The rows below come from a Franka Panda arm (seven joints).
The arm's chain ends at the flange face. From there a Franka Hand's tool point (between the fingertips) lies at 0.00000 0.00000 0.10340 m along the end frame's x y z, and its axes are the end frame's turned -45 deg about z.
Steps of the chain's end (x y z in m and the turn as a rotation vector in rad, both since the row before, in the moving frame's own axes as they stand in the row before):
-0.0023 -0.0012 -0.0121 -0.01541 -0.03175 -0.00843
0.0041 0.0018 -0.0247 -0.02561 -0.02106 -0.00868
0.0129 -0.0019 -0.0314 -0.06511 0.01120 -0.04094
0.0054 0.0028 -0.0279 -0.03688 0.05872 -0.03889
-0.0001 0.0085 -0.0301 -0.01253 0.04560 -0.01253
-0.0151 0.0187 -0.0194 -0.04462 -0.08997 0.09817
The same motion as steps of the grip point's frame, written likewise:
-0.0042 -0.0037 -0.0122 0.01155 -0.03335 -0.00843
-0.0018 0.0045 -0.0248 -0.00322 -0.03300 -0.00868
0.0066 0.0134 -0.0316 -0.05396 -0.03812 -0.04094
0.0036 0.0127 -0.0281 -0.06760 0.01544 -0.03889
-0.0036 0.0102 -0.0302 -0.04110 0.02338 -0.01253
-0.0335 -0.0012 -0.0199 0.03207 -0.09517 0.09817

